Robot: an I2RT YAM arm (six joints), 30 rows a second.
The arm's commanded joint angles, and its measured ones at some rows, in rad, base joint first. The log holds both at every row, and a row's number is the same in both.
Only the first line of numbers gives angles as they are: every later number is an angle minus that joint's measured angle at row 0.
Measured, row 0: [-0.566 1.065 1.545 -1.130 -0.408 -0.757]
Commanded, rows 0 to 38: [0.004 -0.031 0.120 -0.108 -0.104 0.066]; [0.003 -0.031 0.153 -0.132 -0.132 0.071]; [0.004 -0.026 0.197 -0.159 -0.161 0.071]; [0.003 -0.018 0.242 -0.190 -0.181 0.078]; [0.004 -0.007 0.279 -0.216 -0.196 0.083]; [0.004 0.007 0.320 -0.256 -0.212 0.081]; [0.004 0.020 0.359 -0.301 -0.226 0.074]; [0.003 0.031 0.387 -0.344 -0.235 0.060]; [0.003 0.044 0.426 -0.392 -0.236 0.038]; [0.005 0.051 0.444 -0.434 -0.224 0.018]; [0.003 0.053 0.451 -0.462 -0.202 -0.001]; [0.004 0.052 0.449 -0.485 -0.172 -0.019]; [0.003 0.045 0.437 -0.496 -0.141 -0.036]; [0.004 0.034 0.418 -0.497 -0.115 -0.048]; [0.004 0.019 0.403 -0.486 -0.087 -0.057]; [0.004 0.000 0.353 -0.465 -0.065 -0.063]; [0.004 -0.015 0.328 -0.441 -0.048 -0.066]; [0.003 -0.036 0.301 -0.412 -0.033 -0.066]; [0.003 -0.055 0.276 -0.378 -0.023 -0.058]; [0.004 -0.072 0.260 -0.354 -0.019 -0.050]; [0.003 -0.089 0.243 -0.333 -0.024 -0.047]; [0.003 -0.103 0.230 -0.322 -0.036 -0.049]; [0.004 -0.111 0.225 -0.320 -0.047 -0.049]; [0.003 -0.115 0.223 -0.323 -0.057 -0.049]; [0.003 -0.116 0.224 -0.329 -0.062 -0.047]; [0.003 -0.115 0.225 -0.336 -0.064 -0.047]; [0.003 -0.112 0.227 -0.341 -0.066 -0.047]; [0.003 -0.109 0.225 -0.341 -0.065 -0.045]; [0.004 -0.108 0.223 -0.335 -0.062 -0.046]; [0.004 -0.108 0.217 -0.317 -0.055 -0.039]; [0.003 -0.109 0.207 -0.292 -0.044 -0.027]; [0.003 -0.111 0.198 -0.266 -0.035 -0.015]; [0.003 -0.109 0.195 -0.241 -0.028 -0.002]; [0.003 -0.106 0.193 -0.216 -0.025 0.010]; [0.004 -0.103 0.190 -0.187 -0.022 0.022]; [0.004 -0.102 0.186 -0.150 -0.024 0.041]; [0.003 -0.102 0.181 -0.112 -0.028 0.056]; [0.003 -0.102 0.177 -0.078 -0.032 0.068]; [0.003 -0.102 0.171 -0.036 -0.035 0.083]
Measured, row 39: [0.001 -0.100 0.195 -0.185 -0.034 0.022]
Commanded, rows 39 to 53: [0.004 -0.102 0.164 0.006 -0.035 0.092]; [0.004 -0.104 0.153 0.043 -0.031 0.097]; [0.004 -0.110 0.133 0.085 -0.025 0.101]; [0.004 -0.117 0.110 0.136 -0.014 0.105]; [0.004 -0.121 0.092 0.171 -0.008 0.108]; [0.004 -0.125 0.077 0.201 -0.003 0.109]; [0.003 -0.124 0.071 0.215 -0.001 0.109]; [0.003 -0.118 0.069 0.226 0.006 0.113]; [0.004 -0.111 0.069 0.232 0.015 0.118]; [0.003 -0.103 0.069 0.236 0.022 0.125]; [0.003 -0.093 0.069 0.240 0.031 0.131]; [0.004 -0.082 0.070 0.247 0.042 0.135]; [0.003 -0.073 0.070 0.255 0.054 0.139]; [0.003 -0.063 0.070 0.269 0.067 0.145]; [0.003 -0.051 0.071 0.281 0.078 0.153]
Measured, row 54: [0.001 -0.076 0.089 0.208 0.031 0.115]
